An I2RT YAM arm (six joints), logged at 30 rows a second.
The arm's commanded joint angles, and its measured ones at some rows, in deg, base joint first. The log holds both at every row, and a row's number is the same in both.
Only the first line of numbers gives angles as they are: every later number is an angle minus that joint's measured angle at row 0.
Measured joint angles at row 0:
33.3, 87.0, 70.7, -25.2, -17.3, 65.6
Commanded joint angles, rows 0 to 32:
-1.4, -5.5, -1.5, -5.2, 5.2, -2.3
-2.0, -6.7, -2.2, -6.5, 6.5, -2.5
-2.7, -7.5, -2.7, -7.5, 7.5, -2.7
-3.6, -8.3, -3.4, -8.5, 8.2, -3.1
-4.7, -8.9, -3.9, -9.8, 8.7, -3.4
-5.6, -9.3, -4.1, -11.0, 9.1, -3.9
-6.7, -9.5, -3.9, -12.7, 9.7, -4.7
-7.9, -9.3, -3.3, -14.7, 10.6, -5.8
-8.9, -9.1, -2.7, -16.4, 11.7, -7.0
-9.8, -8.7, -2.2, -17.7, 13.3, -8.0
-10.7, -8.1, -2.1, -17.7, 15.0, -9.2
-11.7, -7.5, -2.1, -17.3, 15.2, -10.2
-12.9, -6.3, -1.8, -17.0, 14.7, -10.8
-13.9, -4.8, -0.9, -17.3, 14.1, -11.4
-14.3, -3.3, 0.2, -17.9, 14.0, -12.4
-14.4, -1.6, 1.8, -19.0, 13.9, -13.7
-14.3, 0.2, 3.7, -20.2, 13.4, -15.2
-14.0, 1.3, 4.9, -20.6, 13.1, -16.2
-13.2, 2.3, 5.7, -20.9, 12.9, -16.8
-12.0, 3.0, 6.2, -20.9, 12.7, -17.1
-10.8, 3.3, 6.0, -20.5, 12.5, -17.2
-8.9, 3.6, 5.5, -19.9, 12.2, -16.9
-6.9, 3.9, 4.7, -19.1, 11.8, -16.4
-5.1, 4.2, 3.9, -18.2, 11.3, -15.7
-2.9, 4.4, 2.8, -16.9, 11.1, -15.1
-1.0, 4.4, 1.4, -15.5, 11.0, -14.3
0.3, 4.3, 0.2, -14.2, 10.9, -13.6
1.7, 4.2, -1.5, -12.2, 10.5, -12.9
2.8, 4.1, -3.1, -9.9, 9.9, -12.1
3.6, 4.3, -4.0, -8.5, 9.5, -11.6
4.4, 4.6, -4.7, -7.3, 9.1, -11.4
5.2, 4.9, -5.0, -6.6, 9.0, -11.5
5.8, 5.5, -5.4, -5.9, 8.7, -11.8
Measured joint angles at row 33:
4.9, 4.4, -4.0, -10.4, 9.6, -12.7
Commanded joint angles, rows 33 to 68:
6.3, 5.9, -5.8, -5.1, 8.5, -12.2
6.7, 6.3, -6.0, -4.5, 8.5, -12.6
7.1, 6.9, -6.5, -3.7, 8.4, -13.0
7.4, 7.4, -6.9, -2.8, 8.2, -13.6
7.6, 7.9, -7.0, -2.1, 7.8, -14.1
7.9, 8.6, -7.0, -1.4, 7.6, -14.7
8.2, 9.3, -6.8, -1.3, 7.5, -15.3
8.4, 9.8, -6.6, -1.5, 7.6, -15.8
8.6, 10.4, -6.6, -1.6, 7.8, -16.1
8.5, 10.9, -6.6, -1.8, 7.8, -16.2
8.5, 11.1, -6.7, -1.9, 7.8, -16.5
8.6, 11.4, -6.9, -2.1, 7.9, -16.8
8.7, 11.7, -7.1, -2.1, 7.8, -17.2
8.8, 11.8, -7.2, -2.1, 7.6, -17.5
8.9, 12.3, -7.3, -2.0, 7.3, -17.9
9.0, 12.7, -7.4, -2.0, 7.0, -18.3
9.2, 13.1, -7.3, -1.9, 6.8, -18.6
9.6, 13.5, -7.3, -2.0, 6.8, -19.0
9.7, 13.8, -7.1, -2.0, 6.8, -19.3
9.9, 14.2, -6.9, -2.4, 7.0, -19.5
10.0, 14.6, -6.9, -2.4, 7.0, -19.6
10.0, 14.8, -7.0, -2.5, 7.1, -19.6
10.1, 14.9, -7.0, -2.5, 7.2, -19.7
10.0, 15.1, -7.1, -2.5, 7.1, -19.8
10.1, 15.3, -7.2, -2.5, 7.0, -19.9
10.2, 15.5, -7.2, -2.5, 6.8, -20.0
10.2, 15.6, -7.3, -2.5, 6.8, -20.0
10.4, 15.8, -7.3, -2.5, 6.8, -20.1
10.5, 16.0, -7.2, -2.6, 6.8, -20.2
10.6, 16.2, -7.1, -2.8, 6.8, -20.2
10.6, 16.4, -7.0, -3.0, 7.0, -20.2
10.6, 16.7, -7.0, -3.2, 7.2, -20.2
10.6, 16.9, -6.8, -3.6, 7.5, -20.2
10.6, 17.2, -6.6, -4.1, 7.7, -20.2
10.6, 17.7, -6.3, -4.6, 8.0, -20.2
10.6, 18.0, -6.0, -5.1, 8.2, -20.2
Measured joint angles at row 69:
10.2, 16.3, -6.3, -2.5, 7.0, -19.4
